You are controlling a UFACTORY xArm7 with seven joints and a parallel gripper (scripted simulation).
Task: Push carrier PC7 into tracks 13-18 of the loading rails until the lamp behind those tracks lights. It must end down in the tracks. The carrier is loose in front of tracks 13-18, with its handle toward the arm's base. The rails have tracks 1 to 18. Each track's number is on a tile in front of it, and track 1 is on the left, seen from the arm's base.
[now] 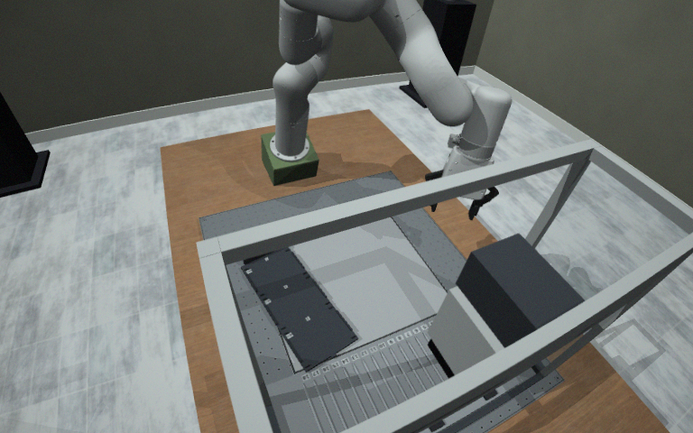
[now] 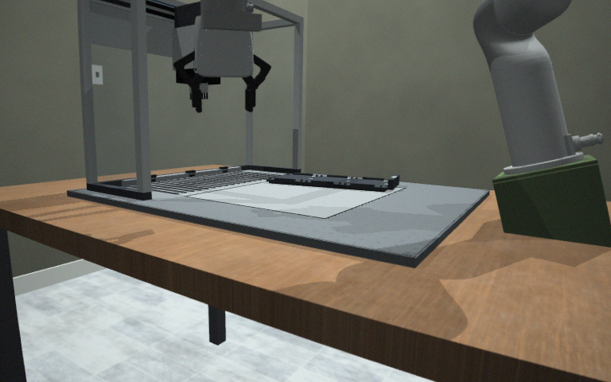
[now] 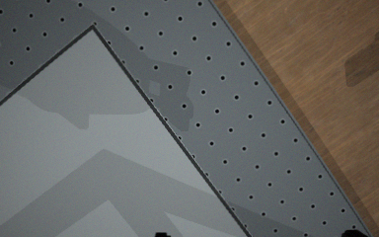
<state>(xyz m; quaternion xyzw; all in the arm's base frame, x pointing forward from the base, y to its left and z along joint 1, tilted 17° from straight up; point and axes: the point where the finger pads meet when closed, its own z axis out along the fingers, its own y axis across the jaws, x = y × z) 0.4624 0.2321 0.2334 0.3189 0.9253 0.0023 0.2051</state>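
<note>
The carrier PC7 lies 2 cm behind my hand, 39 cm to the right of it and 17 cm below it.
</note>
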